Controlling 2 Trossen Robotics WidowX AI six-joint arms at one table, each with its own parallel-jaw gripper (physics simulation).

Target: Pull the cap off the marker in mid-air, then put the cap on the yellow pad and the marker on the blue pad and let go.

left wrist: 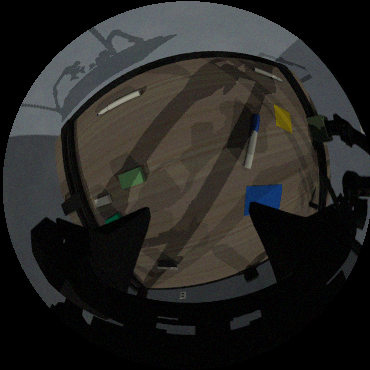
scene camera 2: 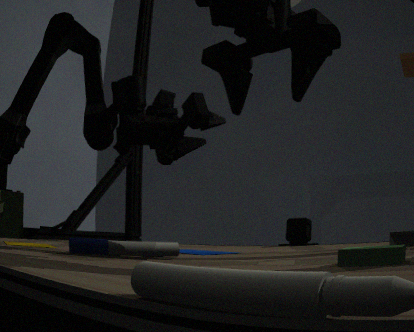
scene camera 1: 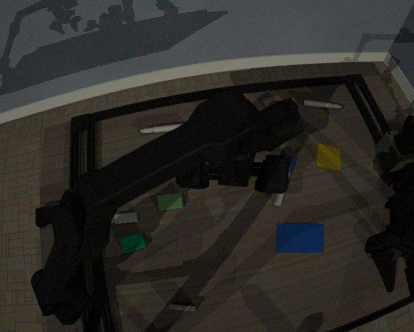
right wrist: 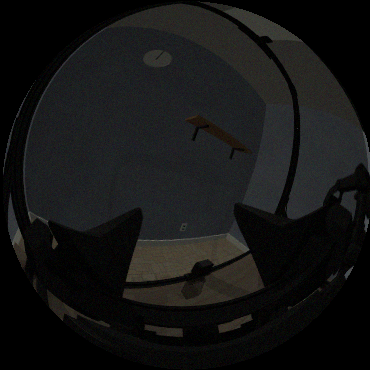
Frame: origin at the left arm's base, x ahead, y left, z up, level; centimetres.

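Where they show: left gripper, fingertip midpoint: (left wrist: 200, 210) (scene camera 2: 264, 107) (scene camera 1: 232, 185); right gripper, fingertip midpoint: (scene camera 2: 215, 131) (scene camera 1: 402, 295) (right wrist: 187, 211); left arm's base, origin of the base link: (scene camera 1: 62, 297); right arm's base, origin of the base link: (left wrist: 327, 127) (scene camera 1: 404, 144).
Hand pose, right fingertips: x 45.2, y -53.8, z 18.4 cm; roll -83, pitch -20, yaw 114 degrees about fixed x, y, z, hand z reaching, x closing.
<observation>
Things, the pixels of their centre, and the offset from my right fingertips.
- marker with a white body, body centre: (scene camera 2: 124, 248) (left wrist: 252, 139) (scene camera 1: 285, 180) dz -22.9, dx +14.9, dy +34.4 cm
- blue cap, body centre: (scene camera 2: 88, 246) (left wrist: 255, 122) (scene camera 1: 289, 165) dz -22.9, dx +19.4, dy +35.8 cm
- yellow pad, body centre: (scene camera 2: 28, 244) (scene camera 1: 329, 156) (left wrist: 283, 118) dz -23.8, dx +30.3, dy +28.2 cm
- blue pad, body centre: (scene camera 2: 194, 251) (scene camera 1: 300, 237) (left wrist: 264, 199) dz -23.8, dx +5.6, dy +21.8 cm
- white pen, body centre: (scene camera 2: 273, 293) (scene camera 1: 162, 128) (left wrist: 115, 103) dz -22.9, dx +5.7, dy +69.2 cm
- green block, body centre: (scene camera 2: 373, 255) (left wrist: 130, 177) (scene camera 1: 170, 201) dz -23.1, dx -8.1, dy +52.7 cm
- teal block, body centre: (scene camera 1: 133, 243) dz -23.1, dx -22.3, dy +52.1 cm
- grey block, body centre: (scene camera 1: 125, 218) (left wrist: 102, 200) dz -23.2, dx -18.9, dy +58.1 cm
A marker with a white body (scene camera 1: 279, 199) (scene camera 2: 145, 248) (left wrist: 251, 150) and a blue cap (scene camera 1: 292, 164) (scene camera 2: 89, 246) (left wrist: 256, 122) lies on the table, cap on; my left gripper partly hides it in scene camera 1. The yellow pad (scene camera 1: 329, 157) (scene camera 2: 30, 244) (left wrist: 283, 119) and the blue pad (scene camera 1: 300, 238) (scene camera 2: 210, 252) (left wrist: 264, 196) lie flat and bare. My left gripper (scene camera 1: 232, 175) (scene camera 2: 267, 107) (left wrist: 200, 210) is open and empty, pointing down high above the table. My right gripper (scene camera 1: 401, 290) (scene camera 2: 215, 131) (right wrist: 187, 211) is open and empty, raised, roughly level.
A white pen (scene camera 1: 160, 128) (scene camera 2: 225, 287) (left wrist: 120, 103) and another pen (scene camera 1: 322, 104) (left wrist: 268, 74) lie near the top edge. A green block (scene camera 1: 170, 202) (scene camera 2: 372, 256) (left wrist: 132, 178), a teal block (scene camera 1: 132, 242) and a grey block (scene camera 1: 125, 217) lie at the left. A black frame (scene camera 1: 165, 104) borders the table.
</observation>
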